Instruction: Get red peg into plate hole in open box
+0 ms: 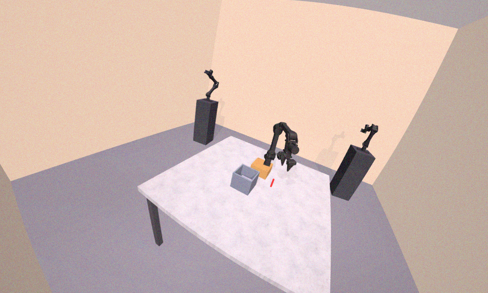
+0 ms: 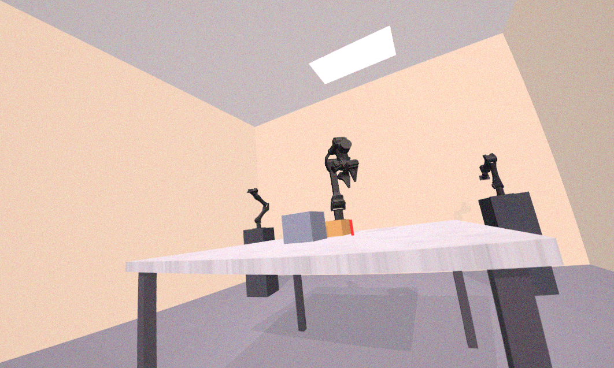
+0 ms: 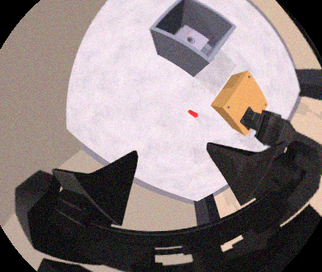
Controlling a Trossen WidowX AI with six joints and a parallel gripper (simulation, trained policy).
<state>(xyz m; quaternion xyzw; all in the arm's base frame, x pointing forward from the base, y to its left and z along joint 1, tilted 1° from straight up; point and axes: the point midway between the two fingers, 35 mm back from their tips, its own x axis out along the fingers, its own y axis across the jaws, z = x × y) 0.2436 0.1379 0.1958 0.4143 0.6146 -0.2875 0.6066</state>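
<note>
My gripper tip is now 210 mm above the red peg, 60 mm past it and 50 mm to the left of it. The rest, counted from my gripper tip: pale plate (260 mm to the right, 200 mm below, 50 mm ahead).
</note>
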